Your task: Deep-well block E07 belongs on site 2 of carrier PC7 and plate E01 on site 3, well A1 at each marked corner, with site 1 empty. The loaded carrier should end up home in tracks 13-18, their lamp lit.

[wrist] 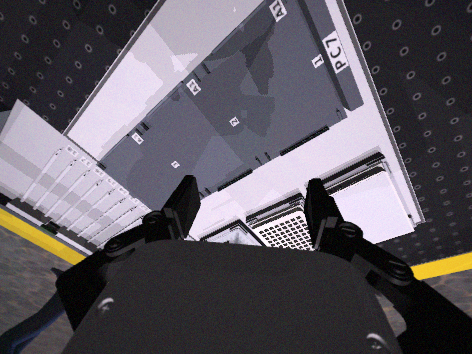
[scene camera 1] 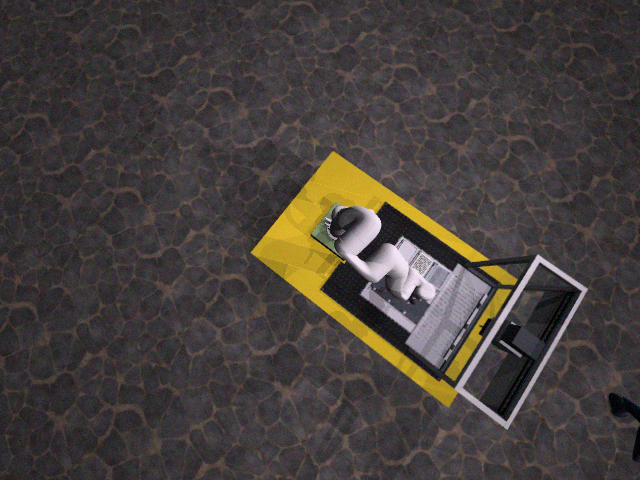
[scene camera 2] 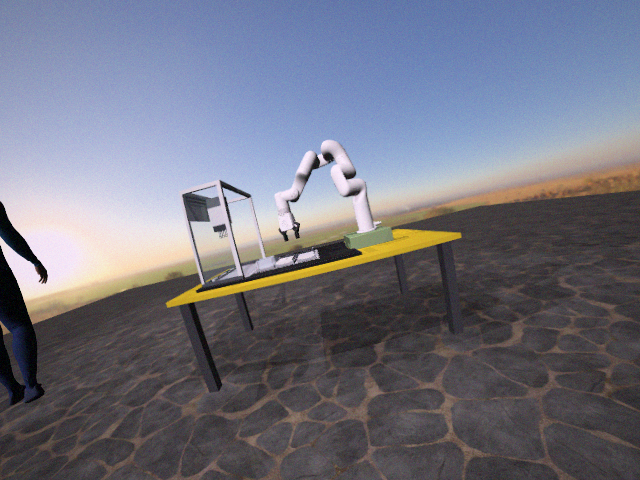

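Note:
Carrier PC7 (scene camera 1: 412, 313) (wrist: 295, 102) is a dark grey plate on a white tray. Its sites 1, 2 and 3 and the A1 corner marks show bare in the wrist view. Beside it stand three pieces of labware: a white one with square wells (scene camera 1: 422, 264) (wrist: 281, 232) in the middle, a plain white-topped one (wrist: 375, 205) on the right, and a greyish clear one (wrist: 231, 235) on the left, partly hidden by my gripper. Labels E07 and E01 are not readable. My gripper (scene camera 2: 291, 238) (wrist: 250, 191) is open and empty, above the carrier and labware area.
A light ribbed deck (scene camera 1: 447, 317) (wrist: 90, 192) with numbered tracks adjoins the tray; no lit lamp can be made out. A tall frame (scene camera 1: 497, 322) (scene camera 2: 231, 232) stands at the table's end with a hanging dark unit. A person (scene camera 2: 21, 302) stands nearby. The arm's green base (scene camera 2: 369, 237) is opposite.

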